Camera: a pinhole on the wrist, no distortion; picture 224 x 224 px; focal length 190.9 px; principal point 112.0 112.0 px. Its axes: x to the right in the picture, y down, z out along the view. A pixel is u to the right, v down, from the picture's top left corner.
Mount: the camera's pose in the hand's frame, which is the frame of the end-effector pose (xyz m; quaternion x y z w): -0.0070 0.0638 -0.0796 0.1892 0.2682 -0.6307 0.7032
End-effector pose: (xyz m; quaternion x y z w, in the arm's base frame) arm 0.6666 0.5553 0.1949 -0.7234 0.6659 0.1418 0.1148
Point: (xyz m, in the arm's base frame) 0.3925 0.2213 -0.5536
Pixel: outside the picture
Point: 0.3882 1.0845 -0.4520
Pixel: outside the picture
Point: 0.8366 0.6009 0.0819
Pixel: 157 94
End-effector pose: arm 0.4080 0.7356 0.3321 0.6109 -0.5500 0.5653 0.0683
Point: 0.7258 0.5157 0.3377
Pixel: 77 113
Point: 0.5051 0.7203 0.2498
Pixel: 63 14
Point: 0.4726 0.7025 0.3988
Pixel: 150 148
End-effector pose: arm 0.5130 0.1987 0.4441 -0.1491 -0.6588 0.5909 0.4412
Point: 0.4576 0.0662 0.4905
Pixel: 82 56
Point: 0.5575 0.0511 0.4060
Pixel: outside the picture
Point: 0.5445 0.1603 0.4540
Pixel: 146 26
